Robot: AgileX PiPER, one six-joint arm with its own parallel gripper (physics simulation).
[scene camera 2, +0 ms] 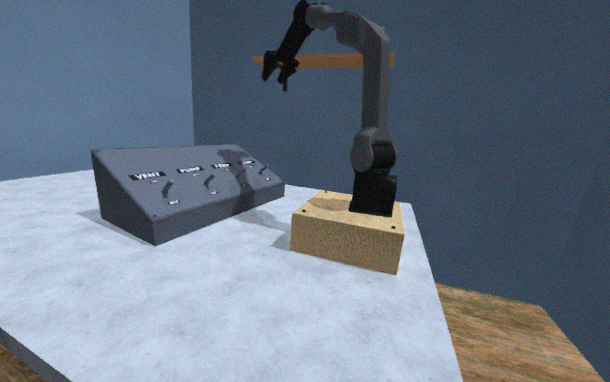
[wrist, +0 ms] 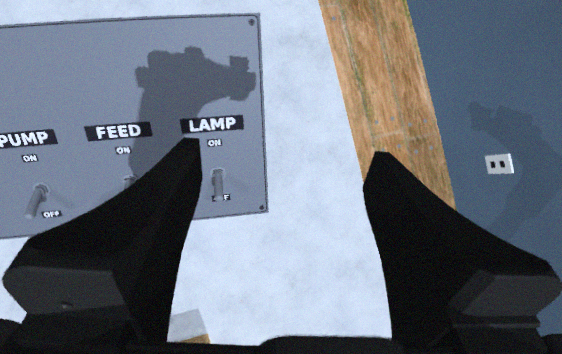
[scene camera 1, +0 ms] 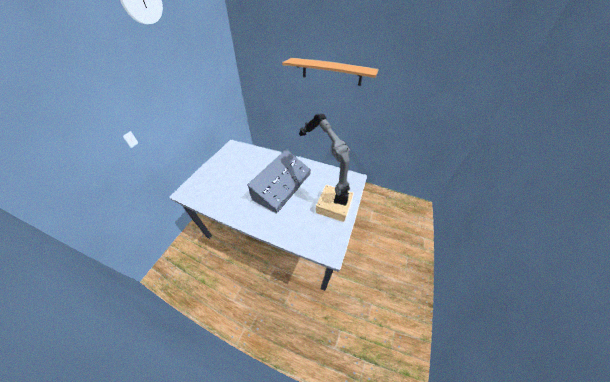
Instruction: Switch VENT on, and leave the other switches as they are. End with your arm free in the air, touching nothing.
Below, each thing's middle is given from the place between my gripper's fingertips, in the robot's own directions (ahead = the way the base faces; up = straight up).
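Looking at the grey sloped switch panel (scene camera 1: 269, 182), I find that my hand is 20 cm to the right of it and 13 cm short of it. My hand is also 34 cm above the panel.
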